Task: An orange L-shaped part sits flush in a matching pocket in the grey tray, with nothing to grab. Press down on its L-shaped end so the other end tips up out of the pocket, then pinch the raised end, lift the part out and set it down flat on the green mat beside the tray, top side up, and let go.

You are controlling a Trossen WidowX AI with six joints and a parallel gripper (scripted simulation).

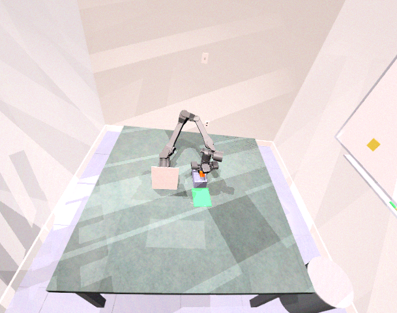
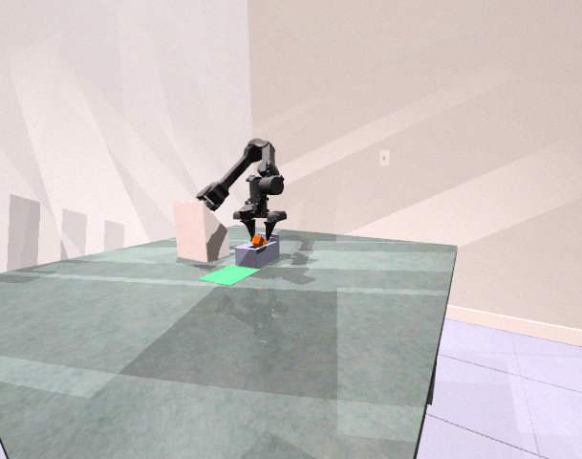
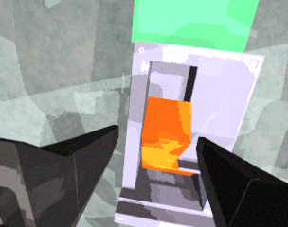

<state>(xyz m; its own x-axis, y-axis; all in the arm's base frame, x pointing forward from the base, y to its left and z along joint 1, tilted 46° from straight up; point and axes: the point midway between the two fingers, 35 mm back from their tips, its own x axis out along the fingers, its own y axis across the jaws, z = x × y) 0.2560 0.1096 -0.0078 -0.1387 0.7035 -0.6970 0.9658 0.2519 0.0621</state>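
Right now my gripper tip is 30 mm past the orange L-shaped part, 30 mm to the right of it and 40 mm above it. From my gripper tip the other things lie so: green mat (10 mm ahead, 140 mm to the right, 100 mm below).
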